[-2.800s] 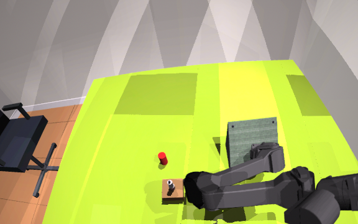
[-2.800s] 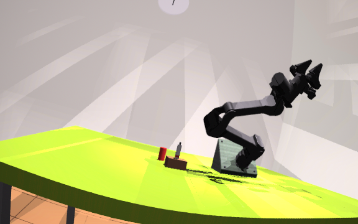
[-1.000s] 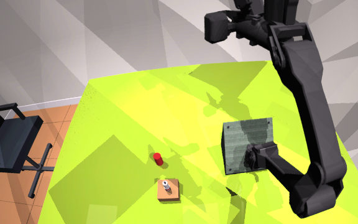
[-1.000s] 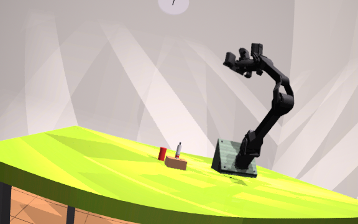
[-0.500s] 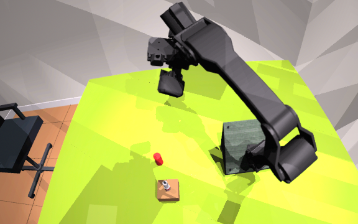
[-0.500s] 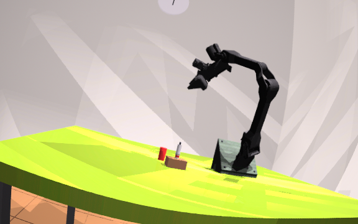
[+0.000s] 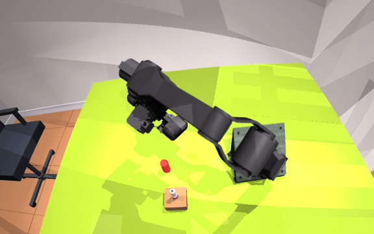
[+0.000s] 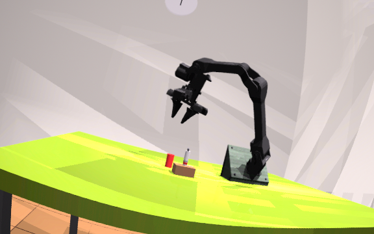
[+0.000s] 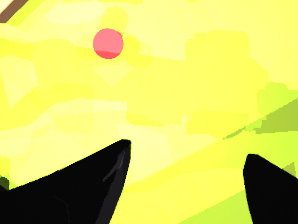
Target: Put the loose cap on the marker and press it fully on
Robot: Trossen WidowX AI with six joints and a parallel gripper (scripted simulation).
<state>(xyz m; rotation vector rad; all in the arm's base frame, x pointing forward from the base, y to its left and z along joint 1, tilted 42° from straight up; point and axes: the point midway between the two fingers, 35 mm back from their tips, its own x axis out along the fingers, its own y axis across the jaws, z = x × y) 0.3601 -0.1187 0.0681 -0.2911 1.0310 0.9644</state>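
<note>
My gripper tip is now 16 cm above the red cap, 5 cm to the right of it and 1 cm past it.
</note>
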